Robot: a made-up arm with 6 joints. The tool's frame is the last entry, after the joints. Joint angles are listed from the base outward.
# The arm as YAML. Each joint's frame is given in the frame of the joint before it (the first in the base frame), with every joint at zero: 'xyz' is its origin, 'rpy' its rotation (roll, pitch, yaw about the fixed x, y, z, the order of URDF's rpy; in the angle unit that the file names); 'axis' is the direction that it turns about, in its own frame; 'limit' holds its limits. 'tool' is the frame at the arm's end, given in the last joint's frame.
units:
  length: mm
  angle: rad
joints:
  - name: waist
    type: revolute
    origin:
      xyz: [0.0, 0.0, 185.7]
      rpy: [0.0, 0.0, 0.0]
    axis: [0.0, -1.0, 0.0]
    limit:
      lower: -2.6
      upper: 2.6
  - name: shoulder
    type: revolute
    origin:
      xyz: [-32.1, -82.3, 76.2]
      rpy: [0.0, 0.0, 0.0]
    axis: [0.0, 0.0, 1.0]
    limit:
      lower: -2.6
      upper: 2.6
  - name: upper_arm
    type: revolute
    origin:
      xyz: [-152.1, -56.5, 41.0]
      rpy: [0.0, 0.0, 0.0]
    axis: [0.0, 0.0, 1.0]
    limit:
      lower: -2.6
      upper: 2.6
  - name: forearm
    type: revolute
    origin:
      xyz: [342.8, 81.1, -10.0]
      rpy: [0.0, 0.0, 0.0]
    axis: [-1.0, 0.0, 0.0]
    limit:
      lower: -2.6
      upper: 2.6
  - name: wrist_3
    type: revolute
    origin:
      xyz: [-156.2, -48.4, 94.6]
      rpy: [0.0, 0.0, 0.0]
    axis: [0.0, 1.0, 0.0]
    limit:
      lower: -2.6
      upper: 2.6
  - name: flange
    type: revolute
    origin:
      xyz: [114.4, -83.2, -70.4]
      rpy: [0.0, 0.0, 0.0]
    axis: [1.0, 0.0, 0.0]
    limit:
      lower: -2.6
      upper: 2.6
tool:
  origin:
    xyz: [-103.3, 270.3, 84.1]
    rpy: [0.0, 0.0, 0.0]
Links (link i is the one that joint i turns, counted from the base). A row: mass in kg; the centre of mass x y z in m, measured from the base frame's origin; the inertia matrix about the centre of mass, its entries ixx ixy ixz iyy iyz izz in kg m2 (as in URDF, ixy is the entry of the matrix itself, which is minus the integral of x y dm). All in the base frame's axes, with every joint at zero. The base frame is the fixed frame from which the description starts. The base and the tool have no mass.
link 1: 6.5; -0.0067 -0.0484 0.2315; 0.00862 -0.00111 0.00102 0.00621 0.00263 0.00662
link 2: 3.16; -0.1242 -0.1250 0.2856; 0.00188 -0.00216 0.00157 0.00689 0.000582 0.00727
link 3: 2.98; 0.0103 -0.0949 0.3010; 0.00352 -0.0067 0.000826 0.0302 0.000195 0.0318
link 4: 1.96; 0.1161 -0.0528 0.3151; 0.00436 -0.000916 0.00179 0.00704 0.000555 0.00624
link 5: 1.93; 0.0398 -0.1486 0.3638; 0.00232 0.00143 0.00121 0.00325 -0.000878 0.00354
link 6: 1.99; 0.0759 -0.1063 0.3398; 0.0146 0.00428 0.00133 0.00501 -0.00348 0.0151
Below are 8 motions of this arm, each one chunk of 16 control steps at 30 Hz.
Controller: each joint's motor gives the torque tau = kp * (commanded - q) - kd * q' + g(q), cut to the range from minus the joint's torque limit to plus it. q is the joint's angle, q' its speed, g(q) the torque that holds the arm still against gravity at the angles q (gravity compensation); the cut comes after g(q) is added. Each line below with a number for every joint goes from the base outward.
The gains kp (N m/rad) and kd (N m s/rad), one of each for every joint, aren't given. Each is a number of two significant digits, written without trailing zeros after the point. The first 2 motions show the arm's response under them.
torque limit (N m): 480 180 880 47 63 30
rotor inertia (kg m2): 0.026 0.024 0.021 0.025 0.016 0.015
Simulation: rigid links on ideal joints. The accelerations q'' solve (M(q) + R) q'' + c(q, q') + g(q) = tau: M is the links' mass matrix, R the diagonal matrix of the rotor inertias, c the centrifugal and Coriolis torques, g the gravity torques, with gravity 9.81 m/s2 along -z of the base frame. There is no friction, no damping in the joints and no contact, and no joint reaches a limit. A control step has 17 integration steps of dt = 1/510 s. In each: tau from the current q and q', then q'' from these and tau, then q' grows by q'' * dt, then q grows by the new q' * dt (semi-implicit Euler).
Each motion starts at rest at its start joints. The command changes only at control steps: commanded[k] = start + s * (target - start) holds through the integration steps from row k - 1 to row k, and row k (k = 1, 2, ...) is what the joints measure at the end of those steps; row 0 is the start. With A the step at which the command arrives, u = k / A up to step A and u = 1 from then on. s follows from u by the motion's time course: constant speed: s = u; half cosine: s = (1 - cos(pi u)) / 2; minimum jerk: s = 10 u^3 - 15 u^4 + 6 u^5; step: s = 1 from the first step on.
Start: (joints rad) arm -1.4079 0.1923 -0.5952 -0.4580 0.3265 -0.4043
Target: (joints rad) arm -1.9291 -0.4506 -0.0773 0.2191 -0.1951 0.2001
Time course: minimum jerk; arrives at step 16
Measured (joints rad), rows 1 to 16:
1: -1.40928 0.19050 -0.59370 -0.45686 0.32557 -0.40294
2: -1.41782 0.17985 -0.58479 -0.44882 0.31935 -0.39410
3: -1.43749 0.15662 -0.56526 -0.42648 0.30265 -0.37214
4: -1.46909 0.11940 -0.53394 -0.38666 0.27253 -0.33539
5: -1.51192 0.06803 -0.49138 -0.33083 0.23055 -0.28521
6: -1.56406 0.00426 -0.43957 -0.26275 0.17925 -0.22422
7: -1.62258 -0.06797 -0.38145 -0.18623 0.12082 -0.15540
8: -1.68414 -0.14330 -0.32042 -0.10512 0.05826 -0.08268
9: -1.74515 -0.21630 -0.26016 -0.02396 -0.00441 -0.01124
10: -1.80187 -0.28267 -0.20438 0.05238 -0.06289 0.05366
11: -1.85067 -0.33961 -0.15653 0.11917 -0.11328 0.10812
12: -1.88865 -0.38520 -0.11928 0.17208 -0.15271 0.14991
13: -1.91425 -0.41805 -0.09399 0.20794 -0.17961 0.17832
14: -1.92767 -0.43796 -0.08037 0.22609 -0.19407 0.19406
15: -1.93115 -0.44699 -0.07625 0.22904 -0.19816 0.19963
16: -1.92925 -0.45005 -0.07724 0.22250 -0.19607 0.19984
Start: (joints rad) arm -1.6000 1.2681 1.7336 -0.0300 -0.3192 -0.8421
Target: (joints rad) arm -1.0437 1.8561 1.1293 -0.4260 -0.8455 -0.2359
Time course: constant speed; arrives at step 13
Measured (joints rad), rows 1 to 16:
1: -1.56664 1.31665 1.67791 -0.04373 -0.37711 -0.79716
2: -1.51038 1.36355 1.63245 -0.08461 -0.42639 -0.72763
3: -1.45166 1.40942 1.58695 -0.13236 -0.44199 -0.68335
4: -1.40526 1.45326 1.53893 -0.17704 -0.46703 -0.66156
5: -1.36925 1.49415 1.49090 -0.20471 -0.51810 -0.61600
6: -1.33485 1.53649 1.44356 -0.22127 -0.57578 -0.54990
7: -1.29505 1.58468 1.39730 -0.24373 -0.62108 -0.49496
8: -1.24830 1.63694 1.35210 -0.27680 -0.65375 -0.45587
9: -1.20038 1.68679 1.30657 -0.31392 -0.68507 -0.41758
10: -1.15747 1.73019 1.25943 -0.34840 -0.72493 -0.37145
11: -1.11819 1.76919 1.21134 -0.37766 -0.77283 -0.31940
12: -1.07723 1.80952 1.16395 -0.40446 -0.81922 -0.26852
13: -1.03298 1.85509 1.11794 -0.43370 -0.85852 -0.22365
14: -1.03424 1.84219 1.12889 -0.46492 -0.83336 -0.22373
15: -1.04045 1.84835 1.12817 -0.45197 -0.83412 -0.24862
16: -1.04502 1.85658 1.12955 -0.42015 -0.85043 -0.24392
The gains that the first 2 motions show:
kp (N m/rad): 1100 430 2500 140 150 88
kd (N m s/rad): 6.9 4.1 11 1.7 1.3 0.81
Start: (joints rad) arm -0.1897 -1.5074 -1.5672 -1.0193 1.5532 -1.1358
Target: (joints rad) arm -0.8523 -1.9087 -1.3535 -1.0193 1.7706 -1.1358
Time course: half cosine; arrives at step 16
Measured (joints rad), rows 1 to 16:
1: -0.19325 -1.50905 -1.56485 -1.02199 1.55413 -1.13512
2: -0.20934 -1.51499 -1.55787 -1.02887 1.55807 -1.13409
3: -0.24437 -1.52772 -1.54675 -1.03345 1.56681 -1.13394
4: -0.29556 -1.55015 -1.53243 -1.02965 1.58170 -1.13385
5: -0.35484 -1.58384 -1.51585 -1.02100 1.60265 -1.13303
6: -0.41611 -1.62705 -1.49773 -1.01522 1.62658 -1.13280
7: -0.47859 -1.67469 -1.47834 -1.01518 1.64977 -1.13417
8: -0.54385 -1.72062 -1.45779 -1.01732 1.67122 -1.13608
9: -0.61073 -1.76099 -1.43662 -1.01700 1.69206 -1.13705
10: -0.67434 -1.79580 -1.41601 -1.01403 1.71263 -1.13698
11: -0.73000 -1.82731 -1.39733 -1.01192 1.73152 -1.13662
12: -0.77641 -1.85702 -1.38157 -1.01276 1.74704 -1.13674
13: -0.81404 -1.88417 -1.36917 -1.01475 1.75902 -1.13768
14: -0.84207 -1.90633 -1.36037 -1.01509 1.76829 -1.13913
15: -0.85805 -1.92084 -1.35541 -1.01357 1.77474 -1.14022
16: -0.86019 -1.92566 -1.35443 -1.01227 1.77686 -1.14030

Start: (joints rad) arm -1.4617 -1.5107 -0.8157 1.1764 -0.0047 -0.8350
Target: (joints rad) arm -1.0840 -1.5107 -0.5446 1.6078 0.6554 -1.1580
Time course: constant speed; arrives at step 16
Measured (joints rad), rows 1 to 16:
1: -1.43997 -1.51574 -0.79388 1.20244 0.03942 -0.85096
2: -1.40553 -1.50701 -0.77714 1.23907 0.10014 -0.88034
3: -1.37721 -1.50462 -0.76161 1.26150 0.13065 -0.90475
4: -1.35858 -1.50859 -0.74444 1.28479 0.16549 -0.91705
5: -1.33944 -1.51001 -0.72656 1.31502 0.21558 -0.93560
6: -1.31471 -1.50841 -0.70971 1.34503 0.25938 -0.96222
7: -1.28827 -1.50744 -0.69347 1.37111 0.29465 -0.98343
8: -1.26430 -1.50776 -0.67668 1.39525 0.33394 -0.99876
9: -1.24220 -1.50825 -0.65947 1.42118 0.37874 -1.01745
10: -1.21944 -1.50843 -0.64249 1.44982 0.42193 -1.04083
11: -1.19548 -1.50822 -0.62576 1.47836 0.46159 -1.06295
12: -1.17145 -1.50773 -0.60895 1.50475 0.50121 -1.08156
13: -1.14798 -1.50740 -0.59201 1.53037 0.54275 -1.09994
14: -1.12473 -1.50752 -0.57512 1.55717 0.58498 -1.12059
15: -1.10132 -1.50779 -0.55832 1.58485 0.62650 -1.14220
16: -1.07777 -1.50774 -0.54149 1.61209 0.66743 -1.16267

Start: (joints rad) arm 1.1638 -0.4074 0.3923 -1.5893 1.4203 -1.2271
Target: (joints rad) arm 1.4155 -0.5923 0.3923 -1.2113 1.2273 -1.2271
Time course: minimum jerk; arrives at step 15
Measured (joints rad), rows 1 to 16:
1: 1.16461 -0.40781 0.39234 -1.58848 1.41994 -1.22679
2: 1.16970 -0.41054 0.39247 -1.58283 1.41728 -1.22552
3: 1.18149 -0.41780 0.39247 -1.56765 1.40946 -1.22505
4: 1.19980 -0.43067 0.39228 -1.54174 1.39552 -1.22617
5: 1.22389 -0.44848 0.39204 -1.50676 1.37634 -1.22707
6: 1.25253 -0.46963 0.39186 -1.46482 1.35352 -1.22721
7: 1.28380 -0.49263 0.39173 -1.41825 1.32890 -1.22757
8: 1.31554 -0.51611 0.39162 -1.37009 1.30414 -1.22839
9: 1.34544 -0.53850 0.39154 -1.32394 1.28065 -1.22903
10: 1.37143 -0.55826 0.39153 -1.28323 1.25997 -1.22912
11: 1.39192 -0.57408 0.39158 -1.25055 1.24363 -1.22889
12: 1.40601 -0.58511 0.39169 -1.22741 1.23258 -1.22867
13: 1.41367 -0.59121 0.39186 -1.21419 1.22687 -1.22844
14: 1.41598 -0.59312 0.39206 -1.20964 1.22562 -1.22800
15: 1.41547 -0.59257 0.39227 -1.21048 1.22695 -1.22724
16: 1.41528 -0.59187 0.39242 -1.21188 1.22823 -1.22649

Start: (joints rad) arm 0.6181 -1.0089 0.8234 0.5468 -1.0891 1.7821
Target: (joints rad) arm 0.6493 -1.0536 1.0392 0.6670 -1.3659 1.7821
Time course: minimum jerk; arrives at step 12
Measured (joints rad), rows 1 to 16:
1: 0.61813 -1.00964 0.82465 0.54635 -1.09060 1.78227
2: 0.61841 -1.01335 0.83203 0.54472 -1.09963 1.78347
3: 0.61961 -1.01890 0.84813 0.54578 -1.12007 1.78631
4: 0.62253 -1.02411 0.87294 0.55506 -1.15196 1.78857
5: 0.62709 -1.02795 0.90448 0.57548 -1.19310 1.78772
6: 0.63262 -1.03068 0.93933 0.60527 -1.23867 1.78403
7: 0.63840 -1.03292 0.97339 0.63809 -1.28295 1.77960
8: 0.64388 -1.03504 1.00273 0.66588 -1.32102 1.77627
9: 0.64844 -1.03723 1.02436 0.68283 -1.34924 1.77491
10: 0.65134 -1.03982 1.03687 0.68765 -1.36558 1.77557
11: 0.65205 -1.04349 1.04091 0.68294 -1.37047 1.77769
12: 0.65074 -1.04902 1.03981 0.67299 -1.36795 1.78052
13: 0.64846 -1.05616 1.03848 0.66224 -1.36471 1.78355
14: 0.64690 -1.06095 1.03788 0.65605 -1.36289 1.78593
15: 0.64709 -1.06087 1.03803 0.65642 -1.36286 1.78596
16: 0.64855 -1.05667 1.03881 0.66177 -1.36471 1.78367

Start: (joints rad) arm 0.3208 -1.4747 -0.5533 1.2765 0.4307 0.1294
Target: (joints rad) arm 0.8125 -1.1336 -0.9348 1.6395 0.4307 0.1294
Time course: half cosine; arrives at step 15
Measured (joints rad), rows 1 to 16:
1: 0.32560 -1.46957 -0.55783 1.28262 0.43075 0.13110
2: 0.34370 -1.45490 -0.57171 1.29911 0.42884 0.13342
3: 0.37507 -1.43479 -0.59429 1.31967 0.42628 0.13278
4: 0.41377 -1.41293 -0.62374 1.34173 0.42713 0.13080
5: 0.45795 -1.38768 -0.65836 1.36913 0.42909 0.12998
6: 0.50728 -1.35645 -0.69643 1.40289 0.42908 0.12954
7: 0.55933 -1.32039 -0.73624 1.44054 0.42810 0.12880
8: 0.61118 -1.28321 -0.77622 1.47931 0.42749 0.12846
9: 0.66106 -1.24797 -0.81494 1.51689 0.42734 0.12853
10: 0.70749 -1.21631 -0.85078 1.55128 0.42755 0.12821
11: 0.74823 -1.18911 -0.88204 1.58123 0.42805 0.12736
12: 0.78086 -1.16691 -0.90716 1.60604 0.42863 0.12664
13: 0.80375 -1.15006 -0.92500 1.62483 0.42908 0.12651
14: 0.81610 -1.13922 -0.93484 1.63651 0.42938 0.12685
15: 0.81753 -1.13542 -0.93636 1.64017 0.42969 0.12737
16: 0.81187 -1.13447 -0.93455 1.63938 0.43101 0.12873

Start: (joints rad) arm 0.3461 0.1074 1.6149 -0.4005 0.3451 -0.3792
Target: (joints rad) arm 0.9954 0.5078 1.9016 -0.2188 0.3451 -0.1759
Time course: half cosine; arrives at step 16
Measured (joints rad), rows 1 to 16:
1: 0.35000 0.10681 1.61749 -0.39812 0.34405 -0.37391
2: 0.36670 0.10792 1.62556 -0.39081 0.33981 -0.35903
3: 0.40055 0.11719 1.63947 -0.38042 0.33471 -0.34309
4: 0.44760 0.14061 1.65898 -0.36886 0.33354 -0.33329
5: 0.50236 0.17963 1.68324 -0.35489 0.33557 -0.32375
6: 0.56189 0.22959 1.71080 -0.33758 0.33763 -0.30814
7: 0.62498 0.28251 1.73989 -0.31854 0.33924 -0.28912
8: 0.69048 0.33147 1.76893 -0.30013 0.34094 -0.27131
9: 0.75632 0.37314 1.79684 -0.28346 0.34230 -0.25477
10: 0.81941 0.40772 1.82284 -0.26860 0.34290 -0.23794
11: 0.87641 0.43730 1.84634 -0.25538 0.34321 -0.22144
12: 0.92480 0.46402 1.86677 -0.24370 0.34386 -0.20712
13: 0.96307 0.48869 1.88358 -0.23376 0.34509 -0.19616
14: 0.99025 0.51029 1.89610 -0.22621 0.34685 -0.18900
15: 1.00544 0.52633 1.90364 -0.22177 0.34892 -0.18581
16: 1.00783 0.53377 1.90562 -0.22070 0.35077 -0.18629

